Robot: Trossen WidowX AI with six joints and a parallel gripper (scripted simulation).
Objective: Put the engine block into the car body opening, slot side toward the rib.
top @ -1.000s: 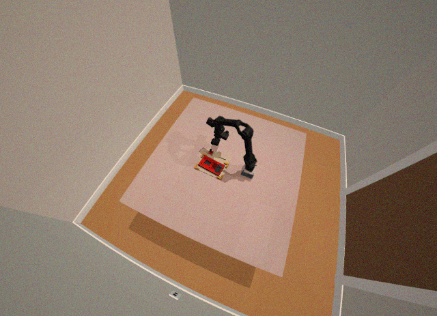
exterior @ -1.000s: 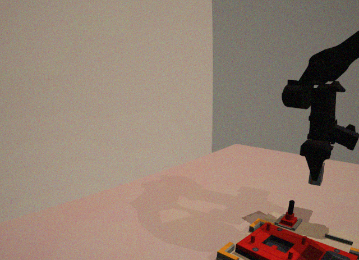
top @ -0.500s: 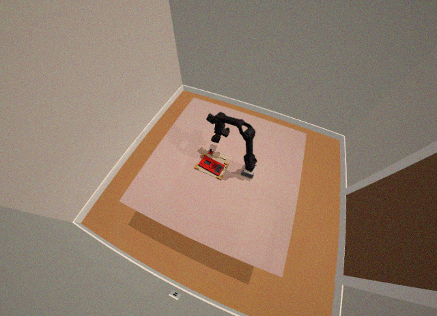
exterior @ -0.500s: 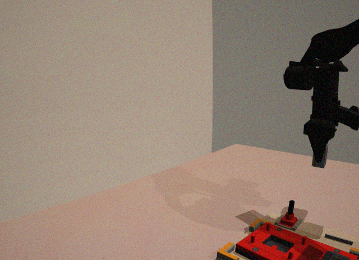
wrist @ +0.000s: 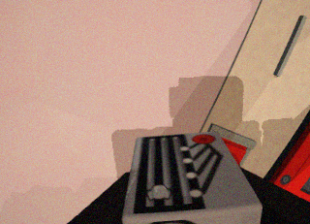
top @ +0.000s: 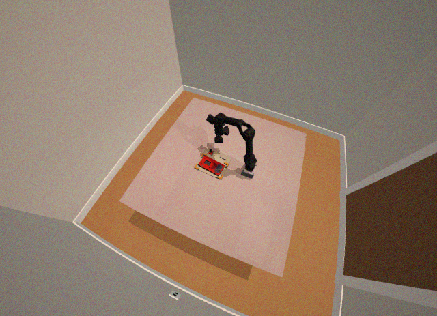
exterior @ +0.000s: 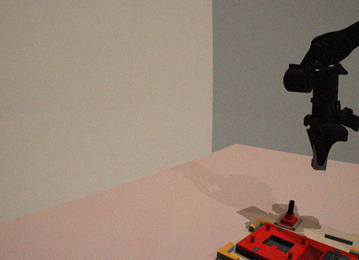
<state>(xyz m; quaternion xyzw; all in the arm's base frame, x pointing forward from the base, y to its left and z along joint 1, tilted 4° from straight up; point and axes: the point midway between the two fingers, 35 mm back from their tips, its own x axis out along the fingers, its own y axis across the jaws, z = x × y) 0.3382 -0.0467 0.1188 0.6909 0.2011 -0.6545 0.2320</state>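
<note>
Now: the black upright peg 20 mm ahead of my gripper tip, 80 mm to the left of it and 100 mm below it. Also, from my gripper tip: grey engine block: 10 mm ahead, 10 mm above.
</note>
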